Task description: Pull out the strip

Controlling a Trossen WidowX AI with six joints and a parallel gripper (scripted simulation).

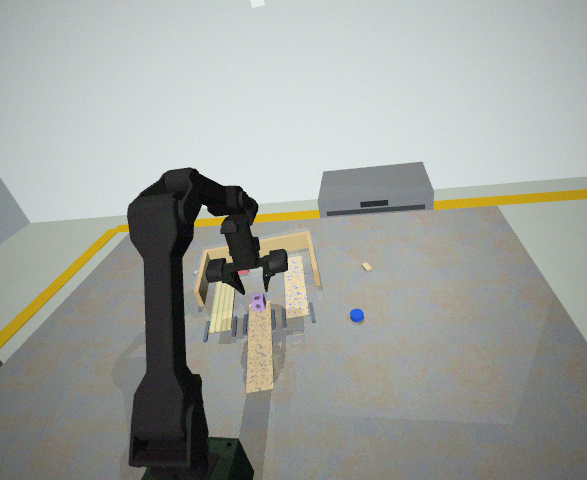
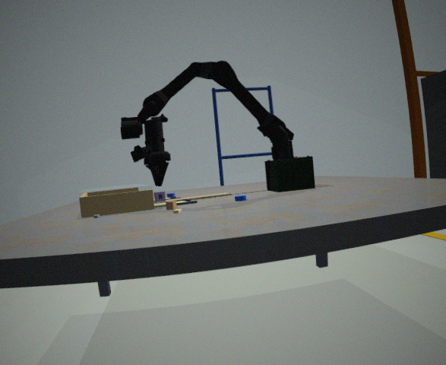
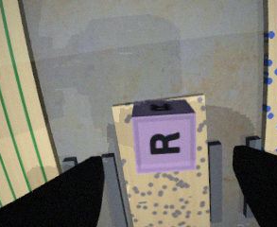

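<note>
The tan speckled strip lies 100 mm behind my gripper tip, 40 mm to the right of it and 50 mm below it. The rest, counted from my gripper tip: tan block 190 mm ahead, 240 mm to the right, 50 mm below.
</note>
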